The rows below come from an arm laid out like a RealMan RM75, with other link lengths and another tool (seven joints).
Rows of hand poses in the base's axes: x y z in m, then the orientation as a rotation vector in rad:
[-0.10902, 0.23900, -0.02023, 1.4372, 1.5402, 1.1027]
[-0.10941, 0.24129, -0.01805, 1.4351, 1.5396, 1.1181]
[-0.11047, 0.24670, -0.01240, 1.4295, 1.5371, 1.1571]
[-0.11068, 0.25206, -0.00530, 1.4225, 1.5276, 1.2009]
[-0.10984, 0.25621, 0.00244, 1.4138, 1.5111, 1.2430]
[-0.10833, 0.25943, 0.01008, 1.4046, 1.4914, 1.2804]
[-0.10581, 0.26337, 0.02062, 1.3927, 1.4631, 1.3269]
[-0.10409, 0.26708, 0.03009, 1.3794, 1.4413, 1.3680]
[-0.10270, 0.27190, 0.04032, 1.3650, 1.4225, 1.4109]
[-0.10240, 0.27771, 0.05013, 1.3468, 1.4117, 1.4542]
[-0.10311, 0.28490, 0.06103, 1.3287, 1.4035, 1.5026]
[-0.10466, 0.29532, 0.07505, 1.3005, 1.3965, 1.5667]
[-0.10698, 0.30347, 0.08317, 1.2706, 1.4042, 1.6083]
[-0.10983, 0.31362, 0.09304, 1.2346, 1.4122, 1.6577]
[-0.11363, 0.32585, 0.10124, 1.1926, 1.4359, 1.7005]
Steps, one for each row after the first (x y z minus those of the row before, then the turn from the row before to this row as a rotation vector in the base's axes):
[-0.00039, 0.00229, 0.00218, 0.0092, -0.0051, 0.0070]
[-0.00106, 0.00541, 0.00565, 0.0233, -0.0133, 0.0173]
[-0.00021, 0.00536, 0.00710, 0.0265, -0.0188, 0.0154]
[0.00084, 0.00415, 0.00774, 0.0253, -0.0230, 0.0107]
[0.00151, 0.00322, 0.00764, 0.0226, -0.0238, 0.0068]
[0.00252, 0.00394, 0.01054, 0.0287, -0.0315, 0.0065]
[0.00172, 0.00371, 0.00947, 0.0239, -0.0274, 0.0089]
[0.00139, 0.00482, 0.01023, 0.0244, -0.0264, 0.0124]
[0.00030, 0.00581, 0.00981, 0.0217, -0.0243, 0.0189]
[-0.00071, 0.00719, 0.01090, 0.0249, -0.0230, 0.0236]
[-0.00155, 0.01042, 0.01402, 0.0306, -0.0304, 0.0351]
[-0.00232, 0.00815, 0.00812, 0.0120, -0.0209, 0.0329]
[-0.00285, 0.01015, 0.00987, 0.0148, -0.0249, 0.0388]
[-0.00380, 0.01223, 0.00820, 0.0043, -0.0201, 0.0465]

